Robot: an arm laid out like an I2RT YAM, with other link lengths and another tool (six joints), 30 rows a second.
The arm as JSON. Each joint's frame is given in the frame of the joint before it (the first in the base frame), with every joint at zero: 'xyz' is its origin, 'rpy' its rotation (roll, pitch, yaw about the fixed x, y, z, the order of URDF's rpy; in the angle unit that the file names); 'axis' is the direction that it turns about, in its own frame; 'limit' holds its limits. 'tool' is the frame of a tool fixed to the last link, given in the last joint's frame.
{
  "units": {
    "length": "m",
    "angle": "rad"
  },
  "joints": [
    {
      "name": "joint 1",
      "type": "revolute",
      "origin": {
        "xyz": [
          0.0,
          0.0,
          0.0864
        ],
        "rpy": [
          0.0,
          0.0,
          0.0
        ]
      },
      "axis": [
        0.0,
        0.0,
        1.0
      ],
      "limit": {
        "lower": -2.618,
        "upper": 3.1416
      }
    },
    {
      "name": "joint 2",
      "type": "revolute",
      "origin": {
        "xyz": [
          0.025,
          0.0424,
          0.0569
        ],
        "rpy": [
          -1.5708,
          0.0,
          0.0
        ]
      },
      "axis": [
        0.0,
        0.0,
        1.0
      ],
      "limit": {
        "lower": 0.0,
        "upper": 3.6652
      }
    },
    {
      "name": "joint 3",
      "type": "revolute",
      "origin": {
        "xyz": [
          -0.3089,
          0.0,
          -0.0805
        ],
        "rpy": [
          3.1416,
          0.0,
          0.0
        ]
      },
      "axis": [
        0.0,
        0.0,
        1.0
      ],
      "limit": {
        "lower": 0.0,
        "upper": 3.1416
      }
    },
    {
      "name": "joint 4",
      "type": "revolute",
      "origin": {
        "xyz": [
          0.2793,
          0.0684,
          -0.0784
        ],
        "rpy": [
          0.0,
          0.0,
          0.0
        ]
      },
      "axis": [
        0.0,
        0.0,
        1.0
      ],
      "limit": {
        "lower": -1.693,
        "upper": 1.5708
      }
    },
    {
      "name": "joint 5",
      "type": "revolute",
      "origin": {
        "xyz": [
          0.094,
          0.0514,
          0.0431
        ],
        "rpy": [
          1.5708,
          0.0,
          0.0
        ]
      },
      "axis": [
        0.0,
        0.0,
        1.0
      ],
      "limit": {
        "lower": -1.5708,
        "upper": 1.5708
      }
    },
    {
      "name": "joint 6",
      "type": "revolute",
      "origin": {
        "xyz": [
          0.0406,
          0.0,
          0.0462
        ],
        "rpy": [
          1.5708,
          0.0,
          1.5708
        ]
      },
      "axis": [
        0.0,
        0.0,
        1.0
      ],
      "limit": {
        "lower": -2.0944,
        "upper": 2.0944
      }
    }
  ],
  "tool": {
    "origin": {
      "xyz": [
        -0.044,
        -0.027,
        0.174
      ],
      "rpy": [
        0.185,
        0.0,
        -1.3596
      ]
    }
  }
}
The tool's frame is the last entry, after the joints.
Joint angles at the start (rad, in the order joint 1, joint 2, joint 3, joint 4, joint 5, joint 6):
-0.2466, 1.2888, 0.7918, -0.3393, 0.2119, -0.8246
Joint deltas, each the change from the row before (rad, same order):
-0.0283, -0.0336, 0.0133, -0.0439, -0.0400, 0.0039
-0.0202, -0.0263, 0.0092, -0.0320, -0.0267, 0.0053
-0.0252, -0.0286, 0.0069, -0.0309, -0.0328, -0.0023
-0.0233, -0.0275, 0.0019, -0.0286, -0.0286, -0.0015
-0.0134, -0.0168, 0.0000, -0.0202, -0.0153, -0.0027
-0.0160, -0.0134, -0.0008, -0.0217, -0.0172, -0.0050
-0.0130, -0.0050, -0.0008, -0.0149, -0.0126, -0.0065
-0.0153, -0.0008, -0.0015, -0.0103, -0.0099, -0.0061
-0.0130, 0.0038, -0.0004, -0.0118, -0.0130, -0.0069
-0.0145, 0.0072, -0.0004, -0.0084, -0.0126, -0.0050
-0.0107, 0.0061, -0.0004, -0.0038, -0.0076, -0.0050
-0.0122, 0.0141, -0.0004, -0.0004, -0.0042, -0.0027
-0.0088, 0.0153, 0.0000, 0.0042, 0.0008, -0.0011
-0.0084, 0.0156, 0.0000, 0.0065, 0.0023, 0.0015
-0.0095, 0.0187, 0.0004, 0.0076, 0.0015, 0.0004
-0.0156, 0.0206, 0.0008, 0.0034, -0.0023, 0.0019
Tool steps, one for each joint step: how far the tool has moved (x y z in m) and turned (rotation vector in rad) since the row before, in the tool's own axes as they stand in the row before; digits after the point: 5 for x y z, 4 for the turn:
-0.00073, 0.00390, -0.01228, 0.0178, 0.0156, 0.0226
-0.00041, 0.00279, -0.00969, 0.0101, 0.0120, 0.0187
-0.00134, 0.00266, -0.01018, 0.0117, 0.0136, 0.0144
-0.00302, 0.00117, -0.00885, 0.0110, 0.0093, 0.0141
-0.00314, -0.00023, -0.00507, 0.0075, 0.0014, 0.0067
-0.00482, -0.00072, -0.00388, 0.0109, -0.0031, 0.0070
-0.00456, -0.00056, -0.00140, 0.0097, -0.0062, 0.0039
-0.00515, 0.00089, -0.00012, 0.0065, -0.0082, 0.0067
-0.00499, -0.00082, 0.00097, 0.0133, -0.0097, 0.0045
-0.00492, 0.00009, 0.00181, 0.0123, -0.0096, 0.0080
-0.00346, 0.00071, 0.00154, 0.0069, -0.0069, 0.0047
-0.00459, 0.00186, 0.00376, 0.0063, -0.0123, 0.0094
-0.00342, 0.00258, 0.00409, 0.0018, -0.0112, 0.0082
-0.00292, 0.00316, 0.00416, -0.0004, -0.0099, 0.0103
-0.00322, 0.00342, 0.00491, 0.0008, -0.0111, 0.0103
-0.00509, 0.00388, 0.00520, 0.0045, -0.0141, 0.0176

